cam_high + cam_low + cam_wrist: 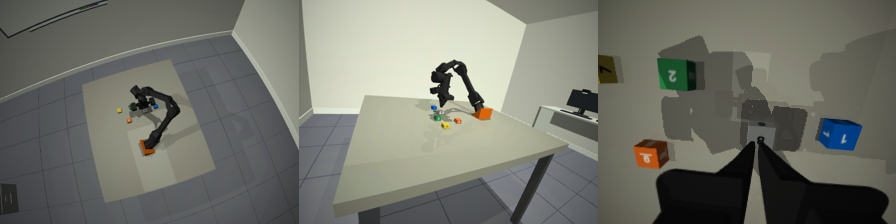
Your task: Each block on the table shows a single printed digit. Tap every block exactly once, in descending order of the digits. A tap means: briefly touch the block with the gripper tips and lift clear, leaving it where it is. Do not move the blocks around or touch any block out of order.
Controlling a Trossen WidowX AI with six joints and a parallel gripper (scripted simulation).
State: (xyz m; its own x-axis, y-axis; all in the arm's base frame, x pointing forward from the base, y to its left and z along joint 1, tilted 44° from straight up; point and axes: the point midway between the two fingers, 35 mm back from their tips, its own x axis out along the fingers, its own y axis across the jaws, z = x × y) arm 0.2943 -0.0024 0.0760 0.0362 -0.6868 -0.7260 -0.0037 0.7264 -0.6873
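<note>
Now: the white block 3 cm below my gripper tip, 1 cm to the right of it and 1 cm behind it. Round my gripper tip: orange block (14 cm to the left, 5 cm behind, 3 cm below); then green block (9 cm to the left, 6 cm ahead, 3 cm below); then blue block (10 cm to the right, 3 cm below, 1 cm ahead).
</note>
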